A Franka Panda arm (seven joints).
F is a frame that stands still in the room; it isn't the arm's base.
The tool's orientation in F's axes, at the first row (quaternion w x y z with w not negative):
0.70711 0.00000 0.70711 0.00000
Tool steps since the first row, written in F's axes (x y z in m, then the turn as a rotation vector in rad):
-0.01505 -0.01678 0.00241 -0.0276 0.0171 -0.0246
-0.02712 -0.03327 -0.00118 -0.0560 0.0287 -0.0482
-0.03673 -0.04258 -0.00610 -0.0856 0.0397 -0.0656
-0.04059 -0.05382 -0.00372 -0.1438 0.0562 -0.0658
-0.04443 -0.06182 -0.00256 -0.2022 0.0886 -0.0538
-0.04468 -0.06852 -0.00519 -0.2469 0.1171 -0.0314
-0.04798 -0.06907 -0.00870 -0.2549 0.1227 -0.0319
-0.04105 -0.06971 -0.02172 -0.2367 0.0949 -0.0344
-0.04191 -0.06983 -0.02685 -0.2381 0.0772 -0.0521
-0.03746 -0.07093 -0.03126 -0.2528 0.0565 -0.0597
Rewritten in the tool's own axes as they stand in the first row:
-0.00241 -0.01678 -0.01505 0.0246 0.0171 -0.0276
0.00118 -0.03327 -0.02712 0.0482 0.0287 -0.0560
0.00610 -0.04258 -0.03673 0.0656 0.0397 -0.0856
0.00372 -0.05382 -0.04059 0.0658 0.0562 -0.1438
0.00256 -0.06182 -0.04443 0.0538 0.0886 -0.2022
0.00519 -0.06852 -0.04468 0.0314 0.1171 -0.2469
0.00870 -0.06907 -0.04798 0.0319 0.1227 -0.2549
0.02172 -0.06971 -0.04105 0.0344 0.0949 -0.2367
0.02685 -0.06983 -0.04191 0.0521 0.0772 -0.2381
0.03126 -0.07093 -0.03746 0.0597 0.0565 -0.2528

